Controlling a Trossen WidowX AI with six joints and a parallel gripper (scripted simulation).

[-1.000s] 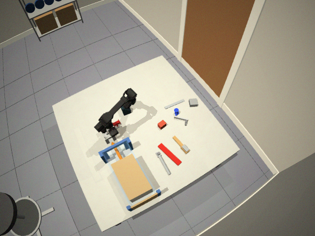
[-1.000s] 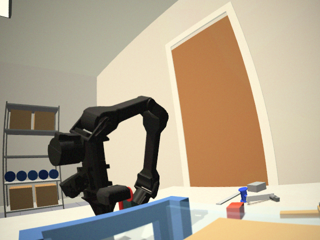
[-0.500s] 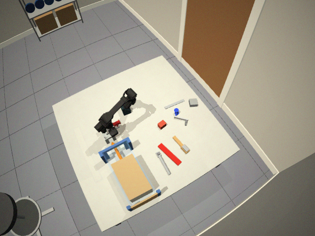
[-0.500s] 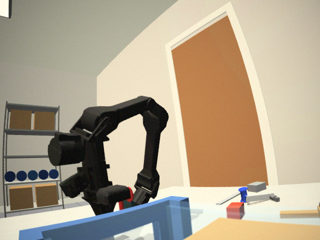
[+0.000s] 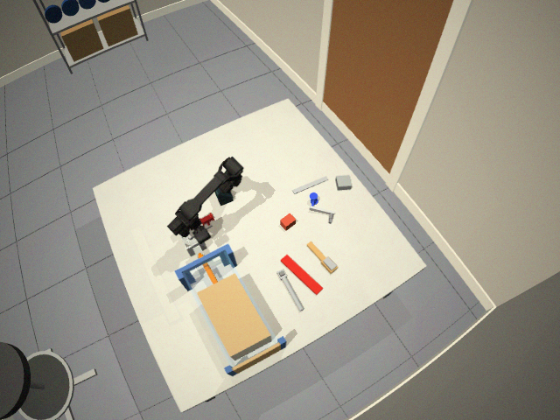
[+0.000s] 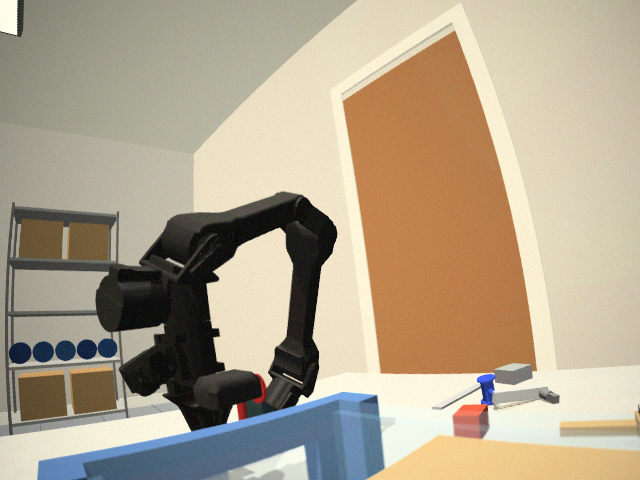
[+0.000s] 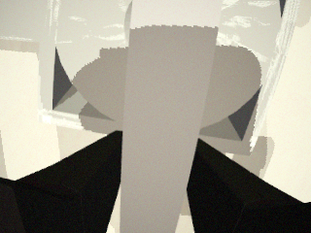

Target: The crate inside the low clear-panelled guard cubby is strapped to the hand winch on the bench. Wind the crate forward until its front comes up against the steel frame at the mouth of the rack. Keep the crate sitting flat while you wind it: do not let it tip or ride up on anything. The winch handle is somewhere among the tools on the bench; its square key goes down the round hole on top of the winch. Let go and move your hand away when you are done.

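Now: the red grip 50 mm to the left of my gripper tip and 50 mm above it. The rest, counted from my gripper tip: red bar: 400 mm ahead, 300 mm to the left, 80 mm below; wooden brush: 420 mm to the left, 390 mm ahead, 70 mm below; winch: 60 mm below, 50 mm to the right, 10 mm behind.
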